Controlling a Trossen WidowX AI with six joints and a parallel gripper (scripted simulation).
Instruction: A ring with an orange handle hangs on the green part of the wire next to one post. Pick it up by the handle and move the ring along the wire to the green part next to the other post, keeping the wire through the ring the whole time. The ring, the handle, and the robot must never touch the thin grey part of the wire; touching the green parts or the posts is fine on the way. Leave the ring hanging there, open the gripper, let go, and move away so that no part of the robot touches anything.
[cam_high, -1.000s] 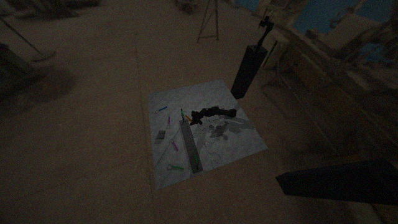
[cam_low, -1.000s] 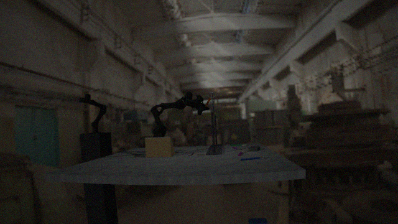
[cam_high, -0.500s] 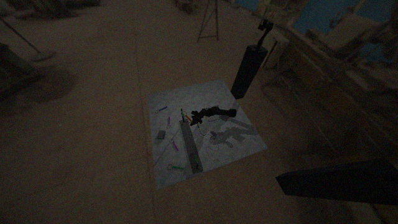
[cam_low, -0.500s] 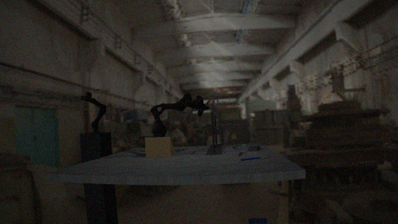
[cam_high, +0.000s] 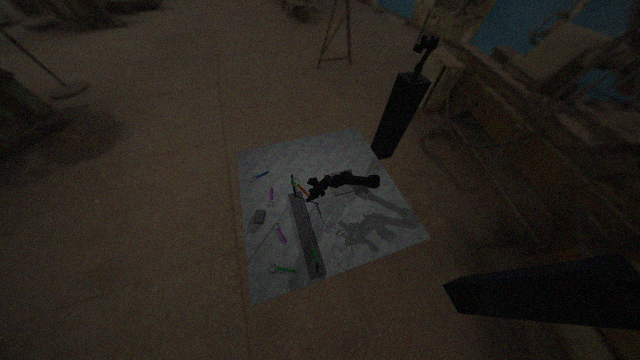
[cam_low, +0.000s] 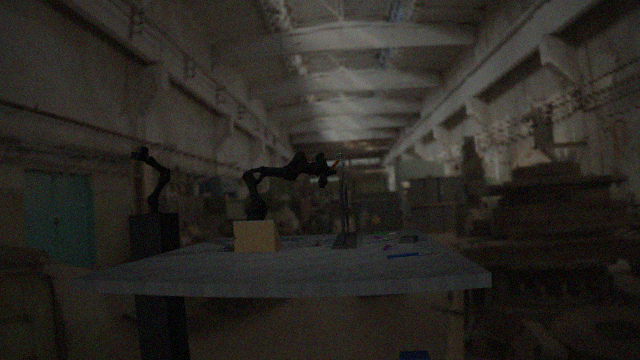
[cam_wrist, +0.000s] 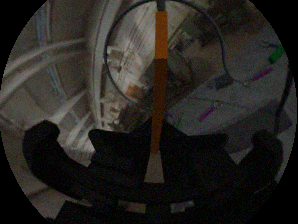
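Now: the ring with orange handle 1 cm ahead of my gripper tip, 8 cm to the right of it and 5 cm above it. From my gripper tip the other things lie so: grey block (34 cm ahead, 15 cm to the right, 35 cm below).
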